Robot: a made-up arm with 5 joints.
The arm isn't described. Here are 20 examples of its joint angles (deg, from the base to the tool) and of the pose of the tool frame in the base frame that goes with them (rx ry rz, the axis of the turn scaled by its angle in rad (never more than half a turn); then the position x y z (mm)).
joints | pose
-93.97 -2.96 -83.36 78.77 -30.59 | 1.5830 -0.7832 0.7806 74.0 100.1 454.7
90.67 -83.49 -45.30 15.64 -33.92 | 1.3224 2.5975 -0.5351 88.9 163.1 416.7
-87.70 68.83 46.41 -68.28 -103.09 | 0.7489 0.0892 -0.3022 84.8 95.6 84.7
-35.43 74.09 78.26 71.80 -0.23 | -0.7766 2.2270 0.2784 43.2 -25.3 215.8
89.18 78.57 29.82 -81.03 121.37 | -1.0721 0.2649 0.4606 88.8 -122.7 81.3
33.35 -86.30 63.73 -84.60 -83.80 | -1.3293 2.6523 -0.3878 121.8 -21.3 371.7
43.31 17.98 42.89 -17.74 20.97 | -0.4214 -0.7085 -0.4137 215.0 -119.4 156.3
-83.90 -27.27 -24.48 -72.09 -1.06 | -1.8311 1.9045 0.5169 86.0 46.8 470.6
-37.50 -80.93 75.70 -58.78 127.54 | -2.0666 -2.1682 0.6830 161.5 63.3 338.3
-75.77 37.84 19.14 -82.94 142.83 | 1.2864 2.0478 -1.4391 134.2 210.1 208.1
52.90 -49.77 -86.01 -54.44 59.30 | 1.1366 0.8046 0.0525 -22.1 145.3 379.5
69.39 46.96 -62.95 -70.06 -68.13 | 0.0416 -3.1163 -0.1011 165.1 -207.2 375.9
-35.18 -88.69 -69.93 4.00 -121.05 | -2.1198 0.3925 -0.9527 -108.0 -131.7 325.5
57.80 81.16 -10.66 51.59 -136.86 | 0.5214 -0.6014 2.7356 151.8 -102.1 58.8
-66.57 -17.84 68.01 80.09 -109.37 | -0.7209 0.0080 -0.7620 107.3 61.3 178.3
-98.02 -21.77 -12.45 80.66 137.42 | 0.2932 0.8863 -2.0940 59.3 154.1 352.6
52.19 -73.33 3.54 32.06 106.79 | -2.2262 -0.4693 0.4877 109.5 -27.9 437.3
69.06 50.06 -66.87 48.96 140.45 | -1.0390 0.2468 1.0890 183.3 -251.0 283.4
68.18 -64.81 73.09 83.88 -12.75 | 0.0183 0.0370 -1.4610 118.1 -77.2 216.0
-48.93 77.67 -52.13 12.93 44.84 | 0.0597 -0.9931 1.4700 259.9 206.4 145.9
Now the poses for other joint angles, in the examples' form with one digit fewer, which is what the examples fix.
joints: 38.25 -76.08 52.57 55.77 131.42
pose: -1.104 -0.127 1.430 176 -69 299
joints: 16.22 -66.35 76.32 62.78 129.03
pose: -0.334 -0.113 1.904 183 -26 213
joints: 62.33 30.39 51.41 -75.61 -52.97
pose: -0.098 -1.700 -1.628 162 -143 162
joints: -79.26 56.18 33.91 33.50 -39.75
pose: -0.521 0.290 0.622 95 73 86
